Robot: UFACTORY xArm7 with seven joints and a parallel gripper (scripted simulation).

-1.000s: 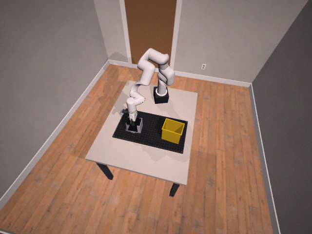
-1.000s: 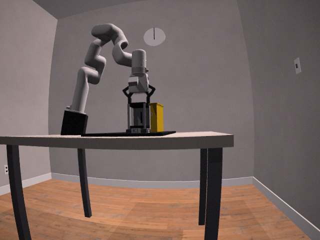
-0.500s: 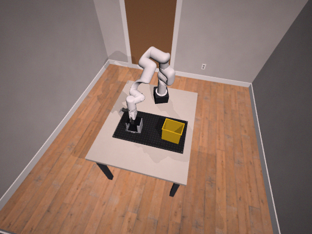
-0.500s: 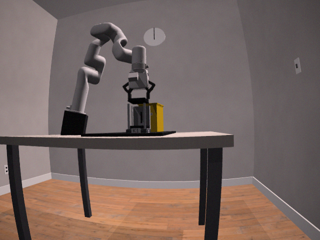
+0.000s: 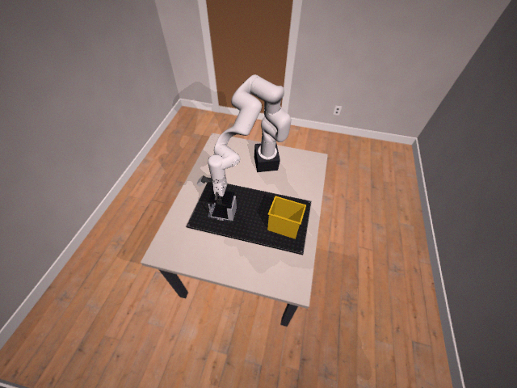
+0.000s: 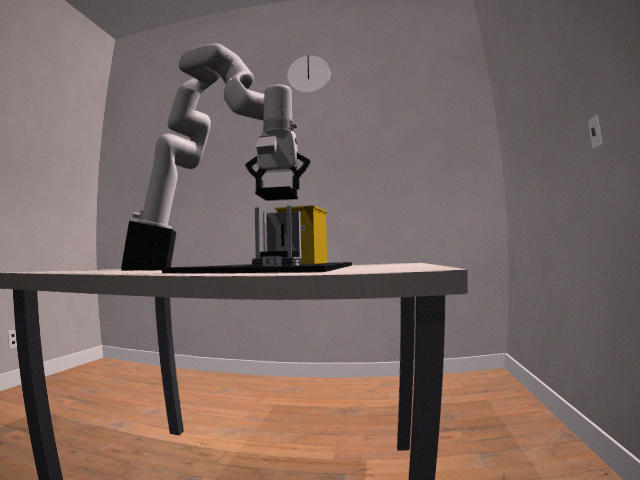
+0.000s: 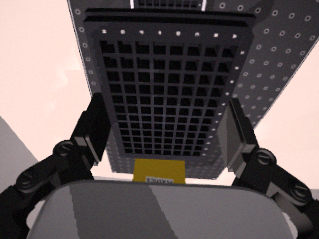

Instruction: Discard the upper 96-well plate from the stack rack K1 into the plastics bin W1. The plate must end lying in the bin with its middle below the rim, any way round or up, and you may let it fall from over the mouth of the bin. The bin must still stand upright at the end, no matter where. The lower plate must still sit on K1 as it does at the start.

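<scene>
Right now the yellow bin W1 is 6 cm ahead of my hand, 37 cm to the left of it and 10 cm below it. From my hand the other things lie so: rack label K1 (1 cm behind, 9 cm to the right, 18 cm below); black 96-well plate (1 cm below).
</scene>
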